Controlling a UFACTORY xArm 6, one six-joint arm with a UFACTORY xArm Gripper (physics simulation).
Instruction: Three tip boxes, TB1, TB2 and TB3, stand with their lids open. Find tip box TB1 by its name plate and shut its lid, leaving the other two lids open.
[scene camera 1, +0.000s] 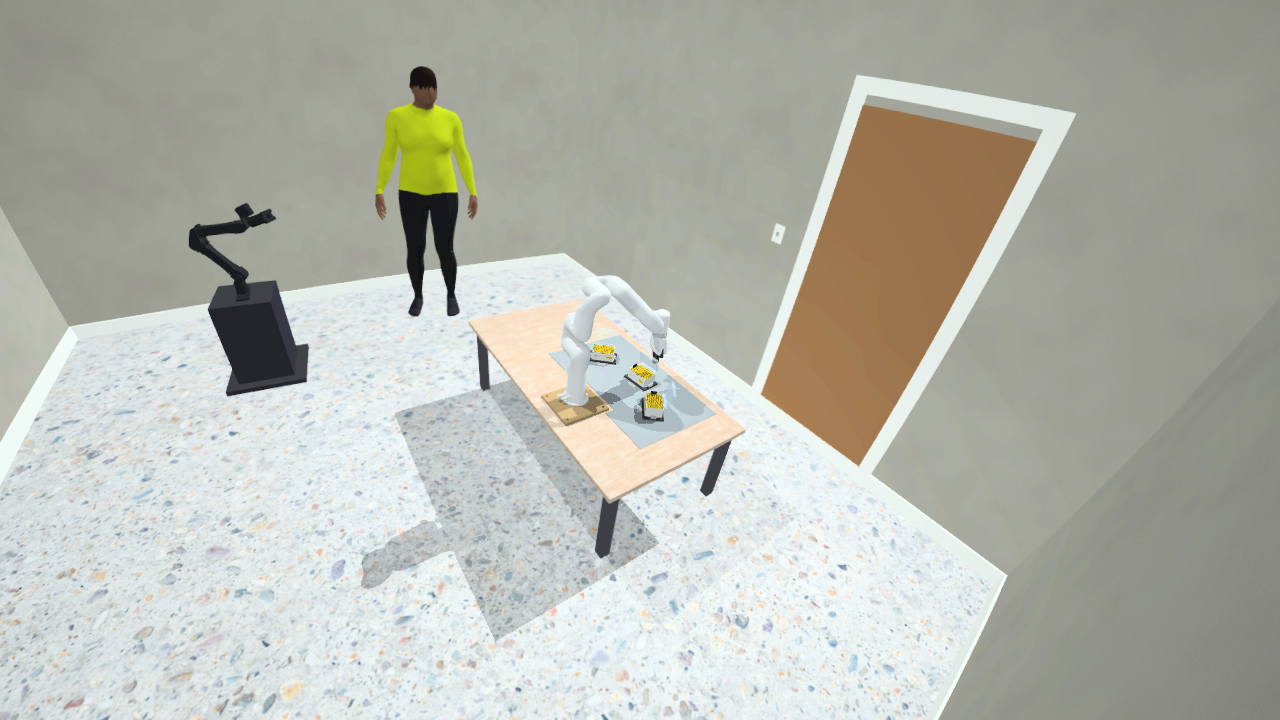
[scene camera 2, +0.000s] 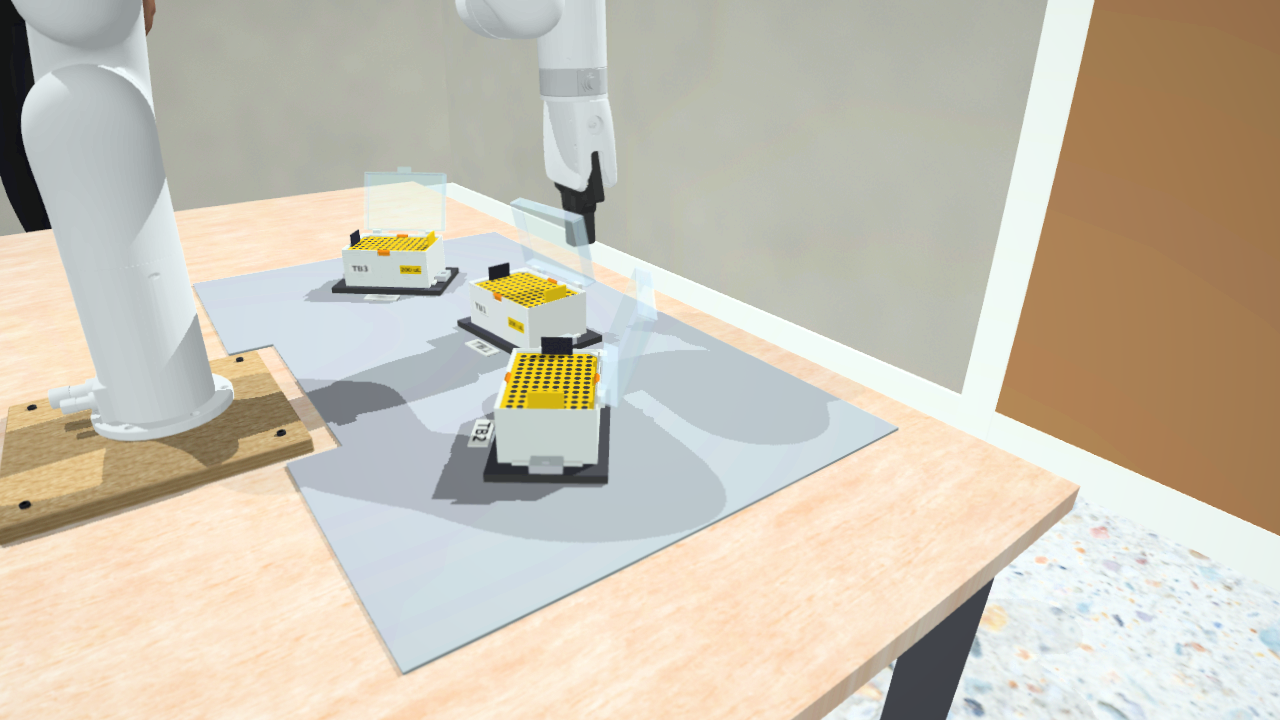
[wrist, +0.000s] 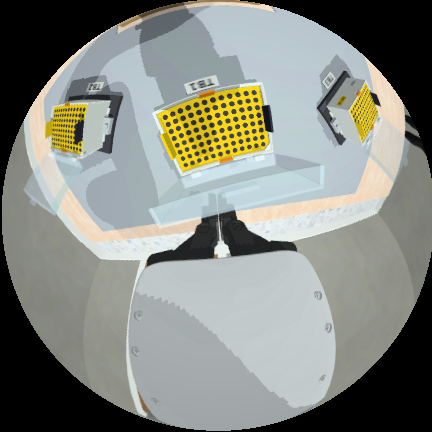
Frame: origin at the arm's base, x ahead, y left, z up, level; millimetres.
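Seen in the pictures: gripper, fingertip midpoint: (scene camera 1: 655, 362) (scene camera 2: 580, 243) (wrist: 216, 203); arm's base, link origin: (scene camera 1: 575, 398) (scene camera 2: 165, 408).
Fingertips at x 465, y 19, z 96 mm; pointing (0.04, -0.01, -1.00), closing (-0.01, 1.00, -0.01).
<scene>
Pixels of each thing's top centre, then the offset from my fingertips to it. Level surfaces: height alone.
- Tip box TB1, top centre: (wrist: 217, 128) (scene camera 2: 525, 275) (scene camera 1: 642, 369) 70 mm back, 5 mm left, 31 mm down
- TB2, top centre: (scene camera 2: 538, 371) (wrist: 61, 122) (scene camera 1: 652, 399) 154 mm back, 220 mm right, 40 mm down
- TB3, top centre: (scene camera 2: 390, 240) (scene camera 1: 603, 349) 170 mm back, 260 mm left, 40 mm down
- grey mat, surface height: 106 mm down
- wooden table, surface height: 108 mm down
Tip box TB1 (scene camera 1: 641, 375) (scene camera 2: 501, 313) (wrist: 215, 127) stands in the middle, full of yellow tip rack; its name plate (wrist: 202, 84) reads TB1 in the wrist view. Its clear lid (scene camera 2: 546, 232) (wrist: 295, 177) is open, tilted up and back on the wall side. My gripper (scene camera 1: 657, 360) (scene camera 2: 581, 240) (wrist: 216, 203) is shut and empty, its fingertips behind the lid's upper part; whether they touch is unclear. TB2 (scene camera 1: 654, 406) (scene camera 2: 547, 436) (wrist: 94, 125) has its lid (scene camera 2: 631, 344) (wrist: 55, 182) open. TB3 (scene camera 1: 603, 352) (scene camera 2: 393, 266) (wrist: 345, 95) has its lid (scene camera 2: 404, 201) (wrist: 387, 147) open.
The boxes stand on a grey mat (scene camera 1: 657, 437) (scene camera 2: 402, 591) on the wooden table (scene camera 1: 617, 474) (scene camera 2: 223, 608). A wall runs behind the table's far edge. A person (scene camera 1: 426, 152) and a black arm on a pedestal (scene camera 1: 250, 335) stand away from the table.
</scene>
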